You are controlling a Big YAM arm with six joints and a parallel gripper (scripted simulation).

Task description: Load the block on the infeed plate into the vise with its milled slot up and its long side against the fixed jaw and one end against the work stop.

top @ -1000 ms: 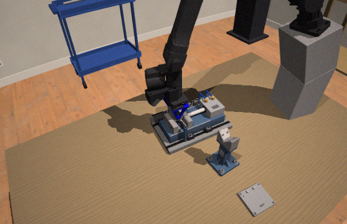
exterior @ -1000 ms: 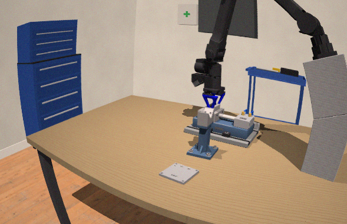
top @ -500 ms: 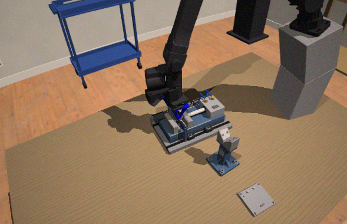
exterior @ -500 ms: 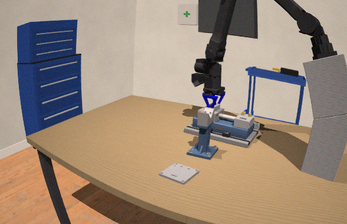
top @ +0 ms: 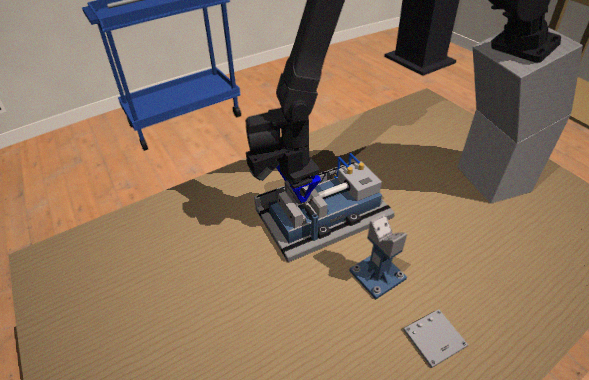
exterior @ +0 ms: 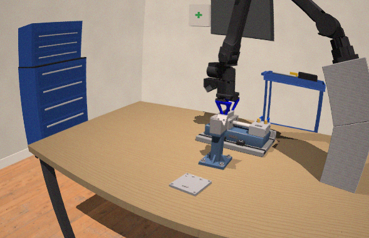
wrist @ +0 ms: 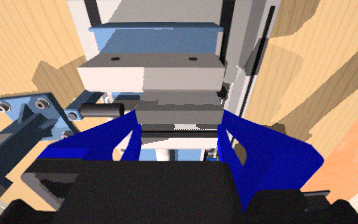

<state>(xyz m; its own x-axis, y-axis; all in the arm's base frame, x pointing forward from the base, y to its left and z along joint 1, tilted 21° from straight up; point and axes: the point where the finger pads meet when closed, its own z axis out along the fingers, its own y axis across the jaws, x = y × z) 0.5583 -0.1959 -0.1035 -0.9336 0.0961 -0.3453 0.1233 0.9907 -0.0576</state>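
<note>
The part is 10 mm above my hand. Also, from my hand: moving jaw (30 mm behind, 20 mm to the left, 20 mm below); then work stop rod (70 mm to the left, 10 mm below, 10 mm ahead); then fixed jaw (30 mm ahead, 20 mm to the left, 20 mm below).
</note>
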